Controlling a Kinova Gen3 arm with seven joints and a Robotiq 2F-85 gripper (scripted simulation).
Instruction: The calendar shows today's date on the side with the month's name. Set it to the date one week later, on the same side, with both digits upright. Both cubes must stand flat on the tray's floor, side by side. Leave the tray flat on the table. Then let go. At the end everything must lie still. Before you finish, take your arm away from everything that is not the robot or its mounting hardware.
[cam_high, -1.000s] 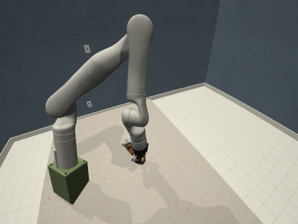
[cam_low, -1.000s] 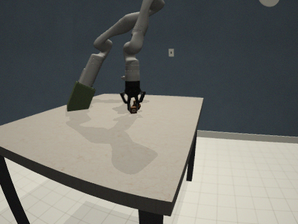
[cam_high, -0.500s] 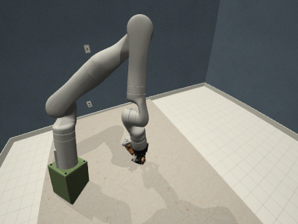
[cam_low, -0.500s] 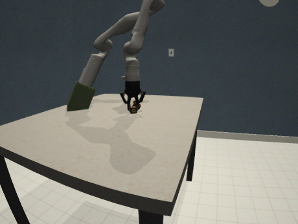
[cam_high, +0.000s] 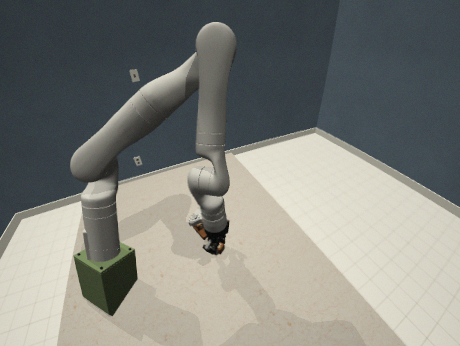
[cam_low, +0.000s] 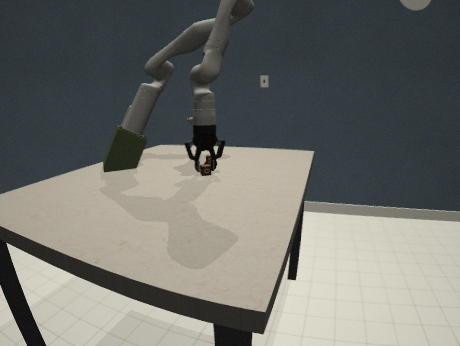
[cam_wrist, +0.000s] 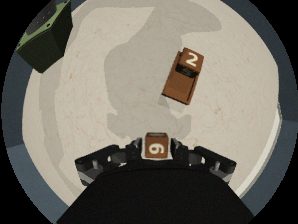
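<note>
The brown digit cube is 10 mm below my hand. Also, from my hand: brown calendar tray: 40 mm behind, 110 mm to the left, 20 mm below.
</note>
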